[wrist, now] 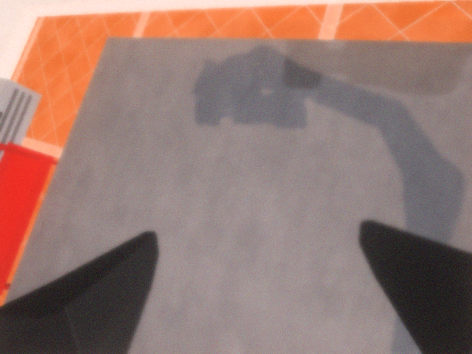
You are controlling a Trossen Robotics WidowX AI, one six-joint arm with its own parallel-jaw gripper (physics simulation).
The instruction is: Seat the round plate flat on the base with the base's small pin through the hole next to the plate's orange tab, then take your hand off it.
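Places are measured from the arm's base along level axes (x ahead, y left, z up), in metres.
Where they show: gripper, fingertip midpoint: [258, 236].
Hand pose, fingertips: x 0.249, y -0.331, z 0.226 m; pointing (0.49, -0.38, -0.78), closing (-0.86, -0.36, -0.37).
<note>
After its pixels a point has its place.
My gripper [258, 236] {x 0.249, y -0.331, z 0.226 m} is open, with its two dark fingertips wide apart and no thing between them. It hangs above the grey table top [240, 185] {x 0.399, y -0.376, z -0.077 m}. The round plate, its orange tab, the base and the base's small pin do not show in the wrist view, so where the gripper is relative to them cannot be told.
The table's far edge runs across the top of the view and its left edge slants down the left side. Beyond it lie an orange tiled floor [60, 75], a red object [20, 200] and a grey slatted thing [19, 110]. The arm's shadow falls on the table.
</note>
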